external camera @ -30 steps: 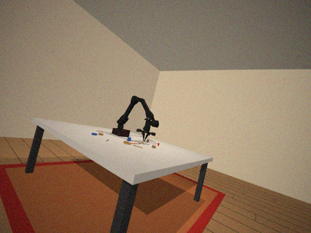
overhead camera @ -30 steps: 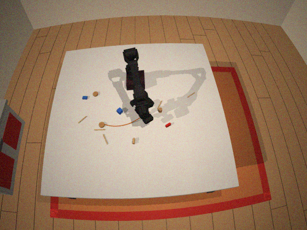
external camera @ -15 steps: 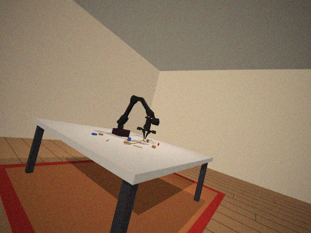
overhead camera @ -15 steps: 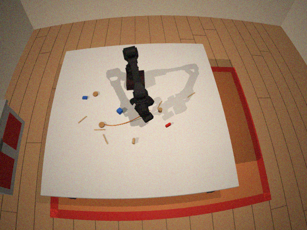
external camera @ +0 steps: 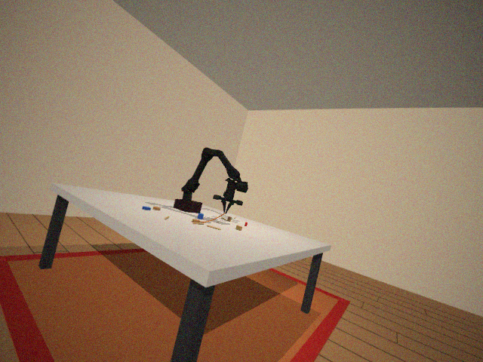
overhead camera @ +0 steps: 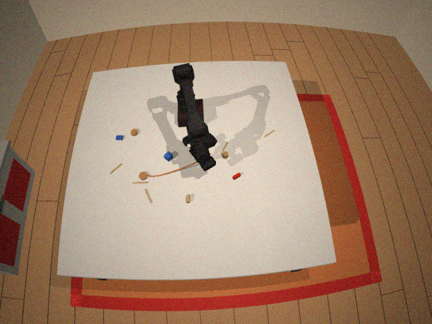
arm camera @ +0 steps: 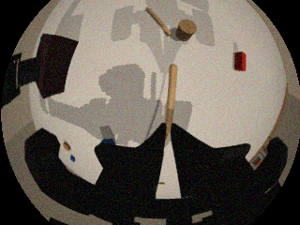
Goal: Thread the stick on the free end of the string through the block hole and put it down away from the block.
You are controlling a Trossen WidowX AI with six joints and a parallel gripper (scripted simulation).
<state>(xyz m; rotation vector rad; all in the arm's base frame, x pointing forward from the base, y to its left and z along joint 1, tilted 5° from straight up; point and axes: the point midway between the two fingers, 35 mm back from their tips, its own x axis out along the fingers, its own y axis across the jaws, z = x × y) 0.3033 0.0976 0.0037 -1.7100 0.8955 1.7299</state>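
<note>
The wooden block is 170 mm ahead of my gripper tip, 50 mm below it and 30 mm to the right of it. From my gripper tip the other things lie so: thin stick 10 mm to the left, 10 mm behind; red piece 180 mm to the left, 50 mm below, 40 mm ahead; blue cube 160 mm to the right, 40 mm below, 40 mm behind.
</note>
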